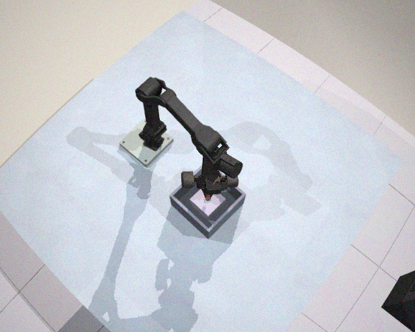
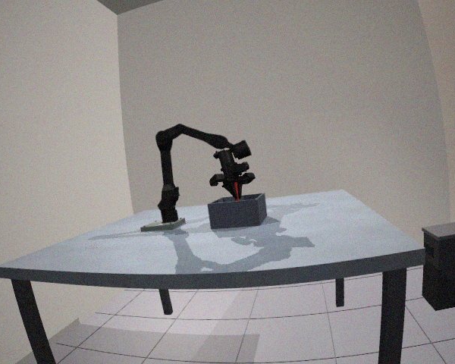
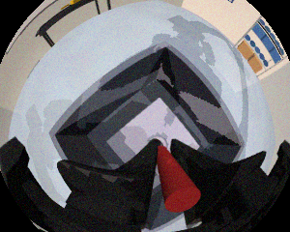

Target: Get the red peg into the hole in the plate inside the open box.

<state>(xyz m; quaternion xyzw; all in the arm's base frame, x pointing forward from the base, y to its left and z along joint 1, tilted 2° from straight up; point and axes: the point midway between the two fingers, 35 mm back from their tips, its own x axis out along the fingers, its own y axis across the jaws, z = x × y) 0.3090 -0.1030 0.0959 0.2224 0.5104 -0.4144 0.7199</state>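
My gripper tip is now 2 cm below the red peg, 1 cm to the right of it and 1 cm past it. Round my gripper tip: pale plate: 5 cm below, 1 cm to the left; then dark grey box: 7 cm below, 1 cm to the left.
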